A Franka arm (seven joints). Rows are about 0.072 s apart.
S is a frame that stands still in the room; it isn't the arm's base.
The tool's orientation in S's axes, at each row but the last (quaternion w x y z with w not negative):
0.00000, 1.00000, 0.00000, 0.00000
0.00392, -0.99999, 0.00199, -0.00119
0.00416, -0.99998, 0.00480, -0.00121
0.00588, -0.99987, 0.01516, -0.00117
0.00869, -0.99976, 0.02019, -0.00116
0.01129, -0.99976, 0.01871, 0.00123
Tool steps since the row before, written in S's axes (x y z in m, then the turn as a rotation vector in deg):
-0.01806, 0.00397, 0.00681, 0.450, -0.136, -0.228
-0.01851, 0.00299, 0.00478, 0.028, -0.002, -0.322
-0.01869, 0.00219, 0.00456, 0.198, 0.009, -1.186
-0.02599, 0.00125, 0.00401, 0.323, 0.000, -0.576
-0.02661, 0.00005, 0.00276, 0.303, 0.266, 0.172
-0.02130, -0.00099, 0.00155, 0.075, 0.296, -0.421
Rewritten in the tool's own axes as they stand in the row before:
-0.01806, -0.00397, -0.00681, 0.450, 0.136, 0.228
-0.01851, -0.00295, -0.00480, 0.027, 0.004, 0.322
-0.01870, -0.00205, -0.00459, 0.195, -0.001, 1.187
-0.02601, -0.00051, -0.00406, 0.322, -0.003, 0.577
-0.02658, 0.00098, -0.00283, 0.292, -0.281, -0.167
-0.02125, 0.00175, -0.00153, 0.065, -0.289, 0.427

